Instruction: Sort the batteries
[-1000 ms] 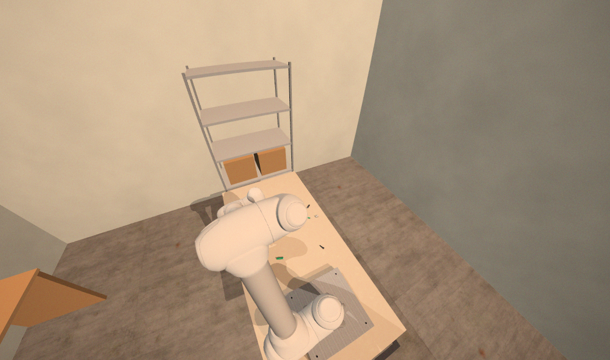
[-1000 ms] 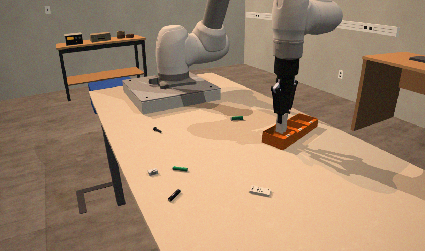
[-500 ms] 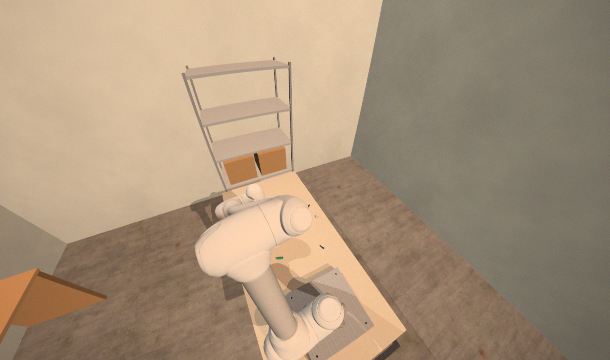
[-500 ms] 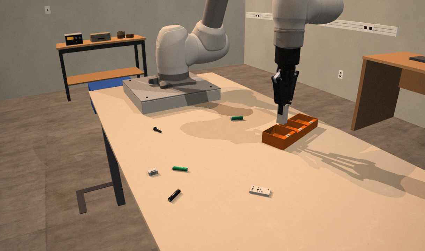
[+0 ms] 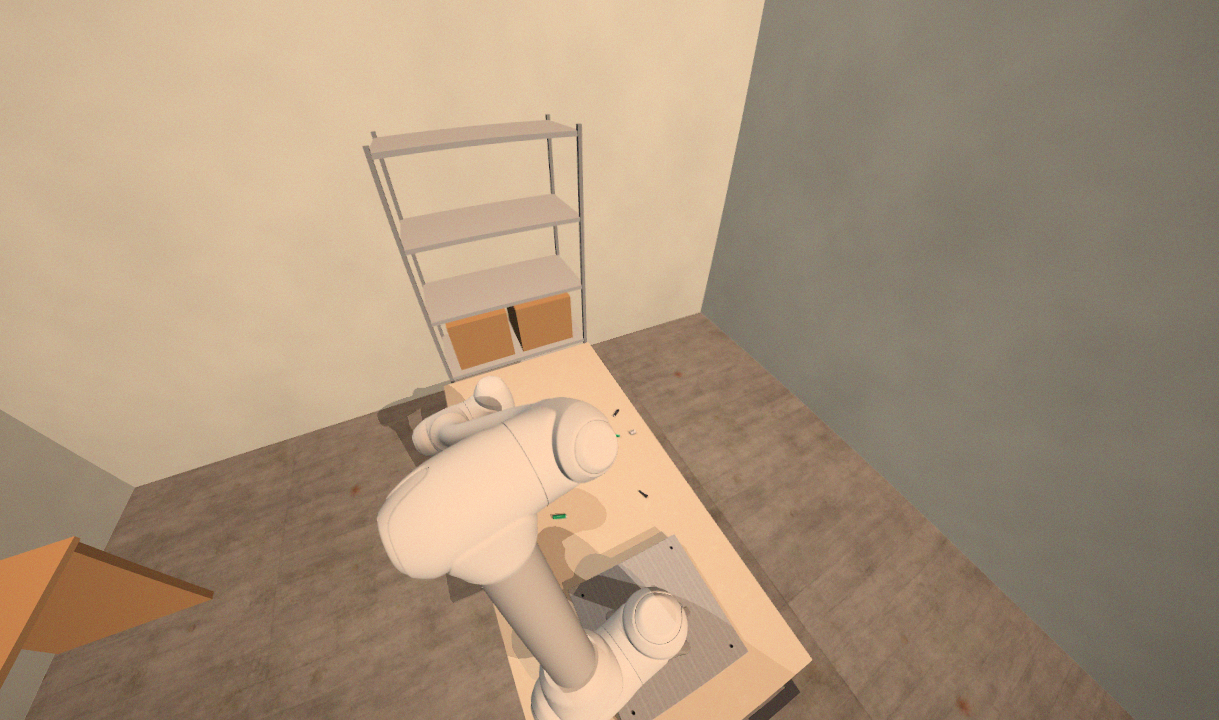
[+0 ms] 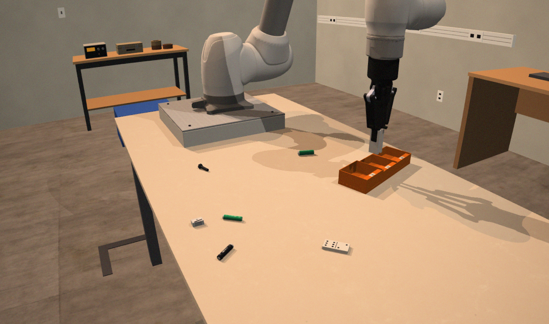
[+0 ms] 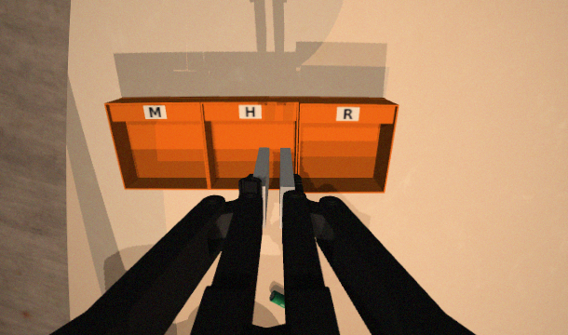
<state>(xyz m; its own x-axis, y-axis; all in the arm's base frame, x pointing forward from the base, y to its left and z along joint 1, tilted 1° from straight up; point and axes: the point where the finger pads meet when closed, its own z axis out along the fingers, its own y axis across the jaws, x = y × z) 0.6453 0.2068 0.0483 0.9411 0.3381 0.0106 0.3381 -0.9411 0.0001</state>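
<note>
Right now my hand is 8 cm above the orange three-compartment tray, 2 cm to the right of it and 1 cm past it. Also, from my hand: small black bolt (41 cm to the right, 25 cm behind, 10 cm below); white domino (27 cm to the right, 22 cm ahead, 10 cm below); green battery (21 cm behind, 10 cm below, 9 cm to the right).
</note>
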